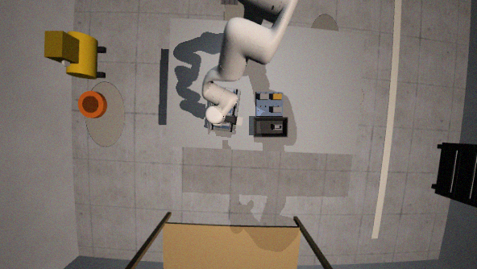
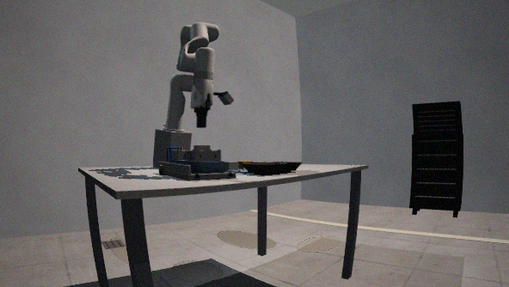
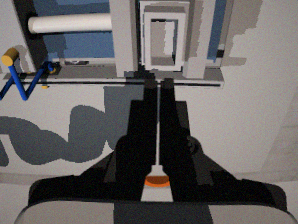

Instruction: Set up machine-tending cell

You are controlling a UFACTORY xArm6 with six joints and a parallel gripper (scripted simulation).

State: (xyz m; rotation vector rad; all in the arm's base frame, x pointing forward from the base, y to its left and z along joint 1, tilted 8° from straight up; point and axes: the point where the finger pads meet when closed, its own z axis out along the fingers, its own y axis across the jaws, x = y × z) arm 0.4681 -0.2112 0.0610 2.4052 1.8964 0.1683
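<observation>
The dark work stop rod is 20 mm ahead of my hand, 50 mm to the left of it and 110 mm below it. The rest, counted from my hand: brass blank 120 mm behind, 390 mm to the left, 170 mm below.
</observation>
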